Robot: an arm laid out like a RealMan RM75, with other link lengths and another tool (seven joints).
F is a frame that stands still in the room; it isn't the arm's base.
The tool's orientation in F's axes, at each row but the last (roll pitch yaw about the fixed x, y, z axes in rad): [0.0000, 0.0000, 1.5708]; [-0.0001, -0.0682, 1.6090]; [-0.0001, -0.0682, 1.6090]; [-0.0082, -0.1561, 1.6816]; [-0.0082, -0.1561, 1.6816]
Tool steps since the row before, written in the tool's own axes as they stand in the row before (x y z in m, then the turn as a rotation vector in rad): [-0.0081, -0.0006, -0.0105, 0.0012, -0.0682, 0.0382]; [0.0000, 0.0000, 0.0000, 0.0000, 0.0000, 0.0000]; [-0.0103, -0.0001, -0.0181, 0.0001, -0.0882, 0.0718]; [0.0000, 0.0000, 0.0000, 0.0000, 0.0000, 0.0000]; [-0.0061, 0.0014, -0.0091, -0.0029, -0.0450, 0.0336]
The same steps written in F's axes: [0.0006, -0.0081, -0.0105, 0.0682, 0.0012, 0.0382]; [0.0000, 0.0000, 0.0000, 0.0000, 0.0000, 0.0000]; [0.0004, -0.0090, -0.0188, 0.0883, -0.0014, 0.0716]; [0.0000, 0.0000, 0.0000, 0.0000, 0.0000, 0.0000]; [-0.0008, -0.0047, -0.0099, 0.0453, -0.0032, 0.0331]
